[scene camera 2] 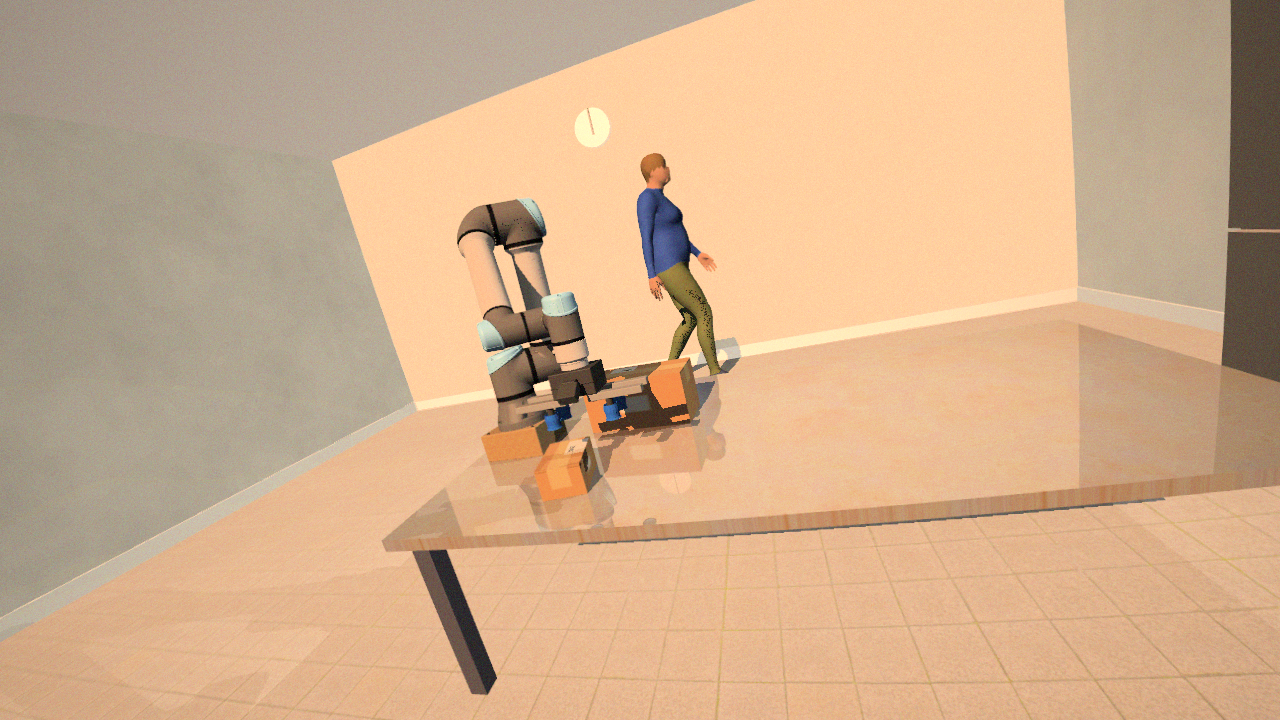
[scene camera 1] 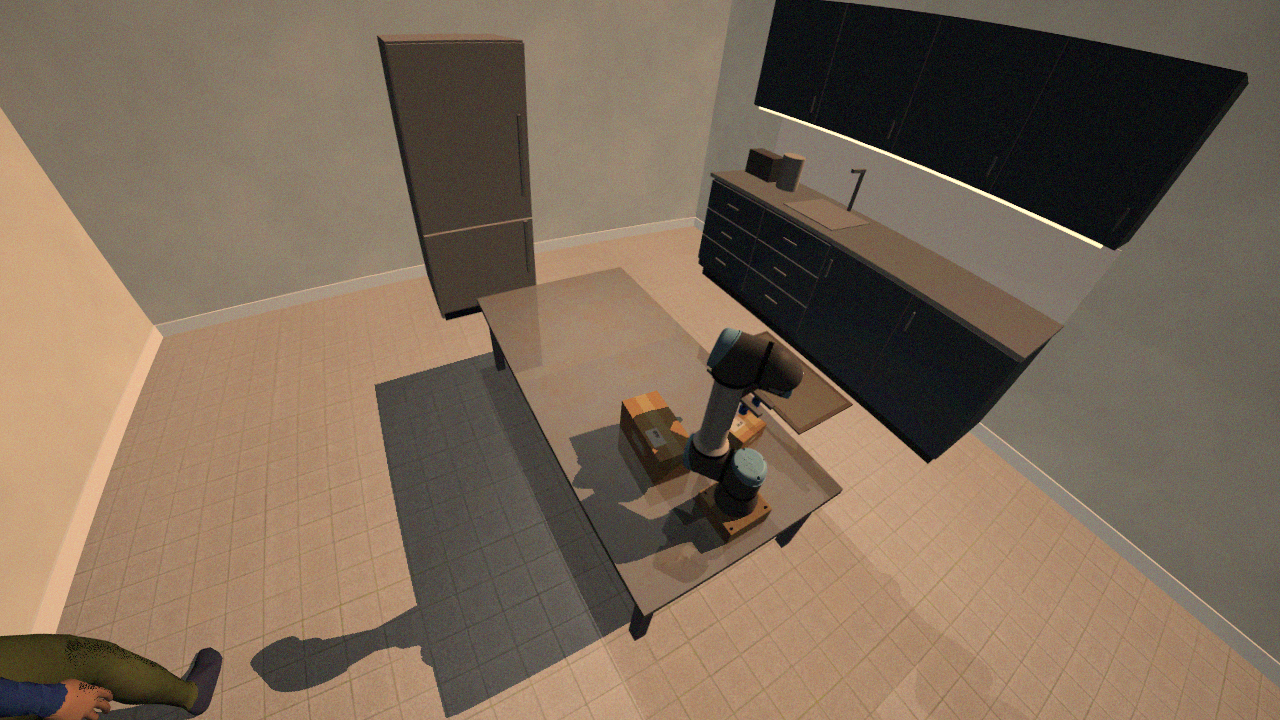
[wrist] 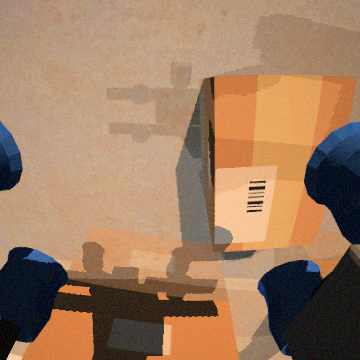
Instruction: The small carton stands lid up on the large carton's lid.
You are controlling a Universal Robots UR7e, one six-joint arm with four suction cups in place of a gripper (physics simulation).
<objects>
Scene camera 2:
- my suction head: 553, 422
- large carton: 670, 397, on the table
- small carton: 566, 469, on the table
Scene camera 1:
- large carton: 658, 439
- small carton: 745, 429
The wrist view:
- my suction head: 38, 277
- large carton: 83, 313
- small carton: 260, 130
</objects>
